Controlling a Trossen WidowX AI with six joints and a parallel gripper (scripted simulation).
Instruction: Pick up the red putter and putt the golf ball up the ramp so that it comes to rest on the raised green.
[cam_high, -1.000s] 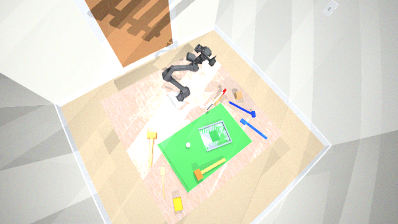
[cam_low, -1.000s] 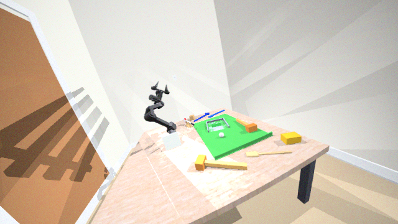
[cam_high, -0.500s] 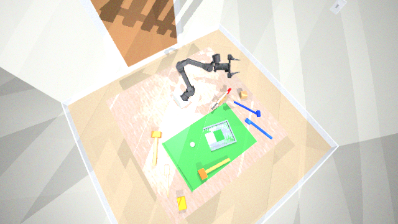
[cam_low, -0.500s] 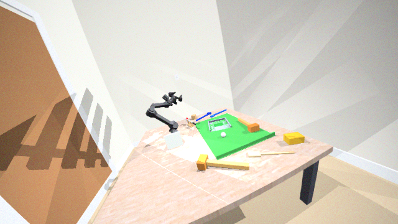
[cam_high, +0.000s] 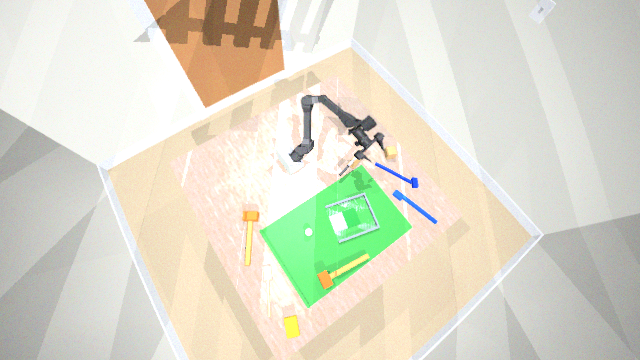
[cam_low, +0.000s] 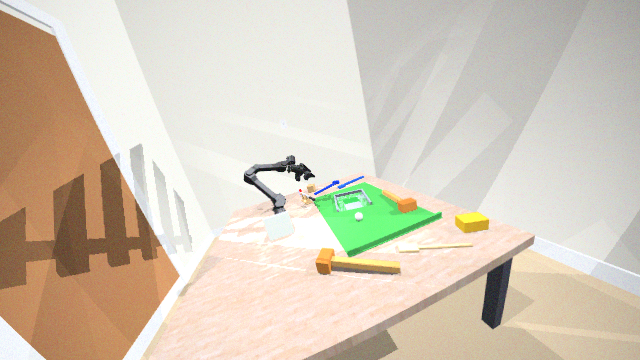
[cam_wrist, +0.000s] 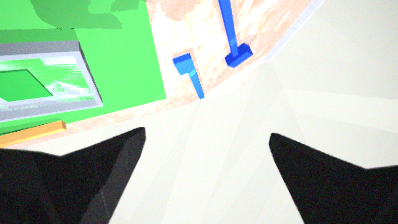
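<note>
The red putter is 140 mm below my gripper tip, 110 mm behind it and 50 mm to the right of it. Also, from my gripper tip: green mat: 370 mm to the right, 200 mm below, 200 mm ahead; then tan cube: 180 mm to the left, 170 mm below, 30 mm behind; then white golf ball: 520 mm to the right, 170 mm below, 130 mm ahead.
</note>
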